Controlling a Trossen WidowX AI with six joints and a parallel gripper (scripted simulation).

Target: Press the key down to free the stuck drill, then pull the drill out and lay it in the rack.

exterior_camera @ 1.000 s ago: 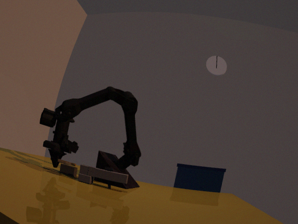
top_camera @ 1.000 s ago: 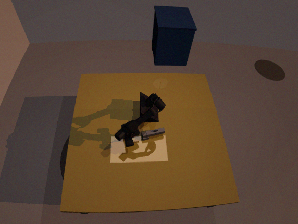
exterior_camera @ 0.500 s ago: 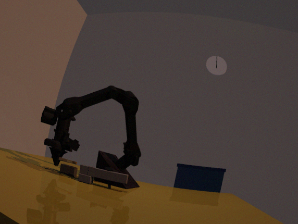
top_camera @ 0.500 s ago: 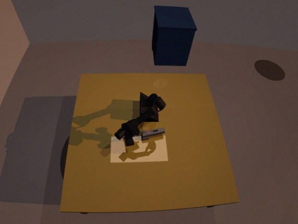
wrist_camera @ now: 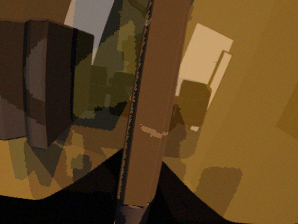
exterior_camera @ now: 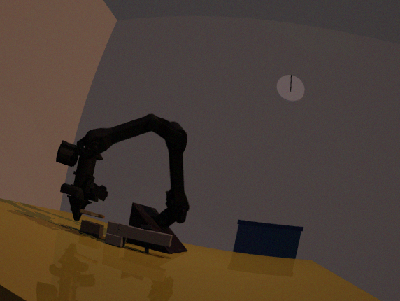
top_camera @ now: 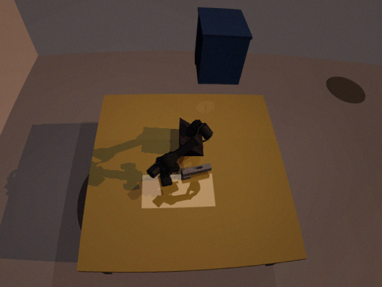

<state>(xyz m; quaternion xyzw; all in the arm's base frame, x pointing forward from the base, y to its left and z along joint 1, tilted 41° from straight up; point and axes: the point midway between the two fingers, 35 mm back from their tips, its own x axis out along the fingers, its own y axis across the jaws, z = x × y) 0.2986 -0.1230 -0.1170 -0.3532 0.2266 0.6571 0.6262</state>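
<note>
Right now the drill stub is 4 cm to the left of my gripper tip, 3 cm above it and 1 cm behind it. From my gripper tip the other things lie so: grey housing (19 cm to the left, 3 cm behind, 1 cm above); dark key (22 cm to the left, 4 cm behind, 1 cm above); dark block (8 cm behind, 2 cm to the left, 2 cm below).
</note>
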